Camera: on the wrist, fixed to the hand. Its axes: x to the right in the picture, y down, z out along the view.
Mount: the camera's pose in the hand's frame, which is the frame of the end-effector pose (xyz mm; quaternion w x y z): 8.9 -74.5 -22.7 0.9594 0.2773 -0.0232 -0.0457
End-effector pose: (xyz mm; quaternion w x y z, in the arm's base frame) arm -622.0 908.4 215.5 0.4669 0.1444 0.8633 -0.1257
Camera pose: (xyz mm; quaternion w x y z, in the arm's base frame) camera -671.4 848.5 226.2 0.4222 0.2257 0.7892 -0.3847
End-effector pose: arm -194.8 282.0 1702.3 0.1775 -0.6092 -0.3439 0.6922
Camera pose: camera -187.5 346.0 1747.0 0.3629 -0.5035 -0.1699 0.7655
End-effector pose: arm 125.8 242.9 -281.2 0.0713 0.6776 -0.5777 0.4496
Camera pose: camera 176.3 274.5 -230.3 0.1123 -0.7067 0.4002 -0.5725
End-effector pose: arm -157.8 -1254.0 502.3 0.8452 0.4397 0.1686 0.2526
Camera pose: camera -141.3 -1270.1 427.4 0.7044 0.6544 0.2323 0.1468
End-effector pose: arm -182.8 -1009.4 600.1 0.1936 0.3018 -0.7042 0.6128
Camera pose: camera -142.3 -993.8 665.4 0.1137 0.3896 -0.4964 0.7674
